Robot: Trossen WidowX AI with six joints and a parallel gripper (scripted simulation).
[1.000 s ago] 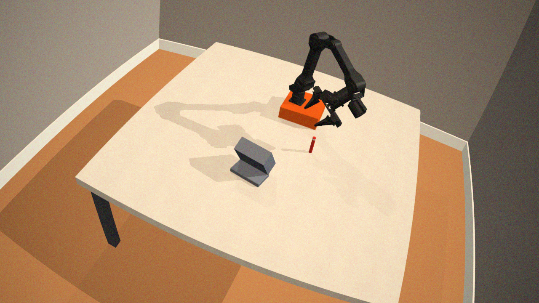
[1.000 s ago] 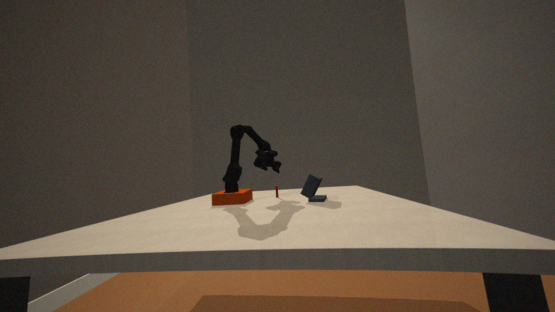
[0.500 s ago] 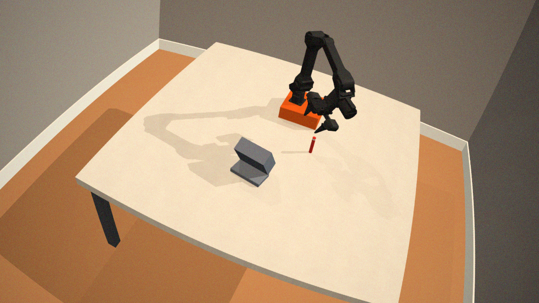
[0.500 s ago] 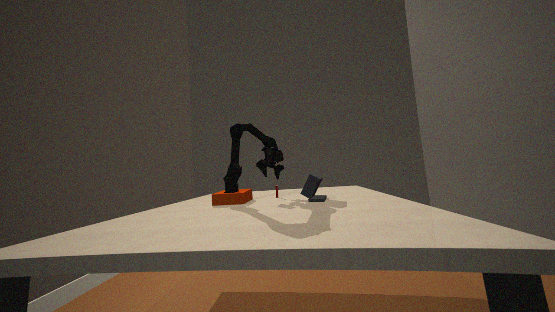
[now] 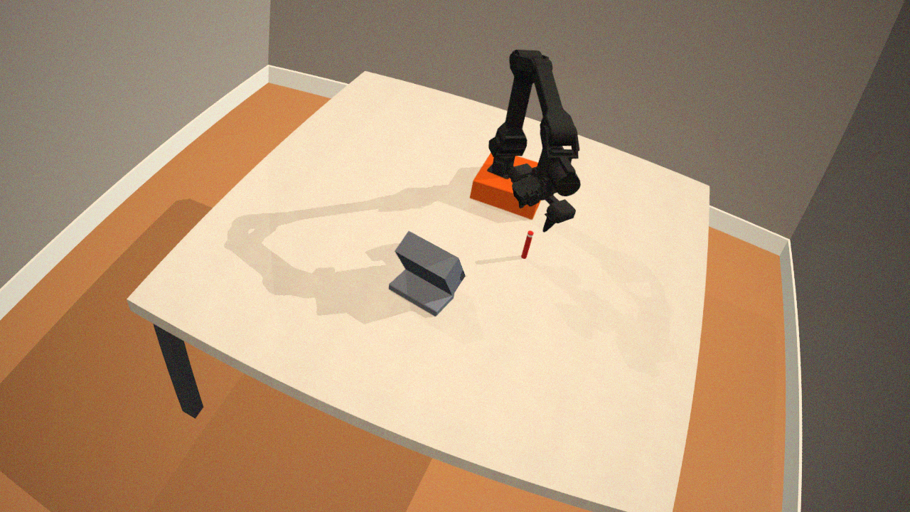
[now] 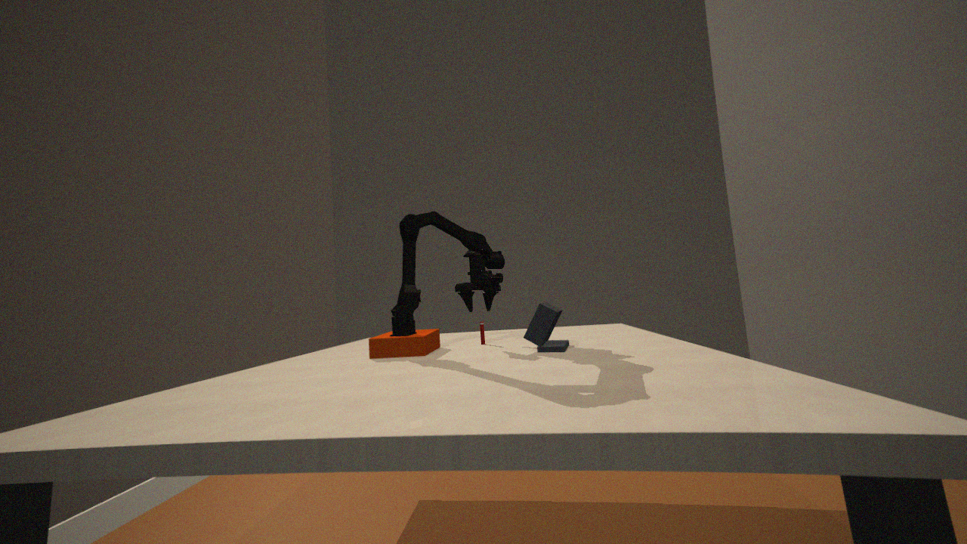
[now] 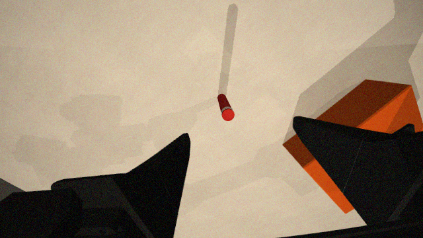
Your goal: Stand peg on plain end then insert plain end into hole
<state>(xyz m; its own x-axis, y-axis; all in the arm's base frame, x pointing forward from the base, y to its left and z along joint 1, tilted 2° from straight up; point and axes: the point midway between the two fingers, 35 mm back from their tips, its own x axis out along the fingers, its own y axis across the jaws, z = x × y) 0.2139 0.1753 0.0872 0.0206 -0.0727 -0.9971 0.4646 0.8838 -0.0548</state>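
My gripper tip is now 60 mm above the red peg. Also, from my gripper tip: flat foot (260 mm ahead, 140 mm to the right, 110 mm below); grey sloped panel (240 mm ahead, 140 mm to the right, 40 mm below).
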